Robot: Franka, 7 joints.
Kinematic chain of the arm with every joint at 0, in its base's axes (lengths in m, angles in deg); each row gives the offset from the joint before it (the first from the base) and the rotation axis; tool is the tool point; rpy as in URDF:
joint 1: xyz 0 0 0.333 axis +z
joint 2: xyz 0 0 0 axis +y
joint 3: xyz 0 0 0.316 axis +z
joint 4: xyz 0.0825 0 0 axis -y
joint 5: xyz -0.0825 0 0.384 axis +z
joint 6: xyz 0 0 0 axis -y
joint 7: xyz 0.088 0 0 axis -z
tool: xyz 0 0 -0.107 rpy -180 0 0
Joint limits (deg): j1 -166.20..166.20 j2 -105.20..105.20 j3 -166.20..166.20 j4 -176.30..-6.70 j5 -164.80..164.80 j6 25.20..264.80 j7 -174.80..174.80
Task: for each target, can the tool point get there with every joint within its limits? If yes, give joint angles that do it. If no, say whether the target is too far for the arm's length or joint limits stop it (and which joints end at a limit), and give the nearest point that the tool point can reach.
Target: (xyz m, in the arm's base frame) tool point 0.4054 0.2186 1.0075
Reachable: yes | joints -26.58 10.87 79.86 -43.76 -62.40 108.95 -17.68
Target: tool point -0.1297 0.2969 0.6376
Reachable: yes | joints 136.41 -31.01 -24.98 -151.28 -26.84 245.29 -86.94
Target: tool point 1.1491 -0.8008 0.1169
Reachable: no: too far | nearest point 0.6956 -0.4848 0.2022 | short by 0.559 m
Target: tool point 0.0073 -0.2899 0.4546
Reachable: yes | joints -46.24 -54.99 -46.78 -150.77 15.42 89.89 139.58
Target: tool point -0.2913 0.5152 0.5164
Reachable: yes | joints 77.84 23.97 50.15 -79.40 -0.45 69.54 -44.68
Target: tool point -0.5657 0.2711 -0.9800
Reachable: no: too far | nearest point -0.3927 0.1882 -0.3385 | short by 0.670 m
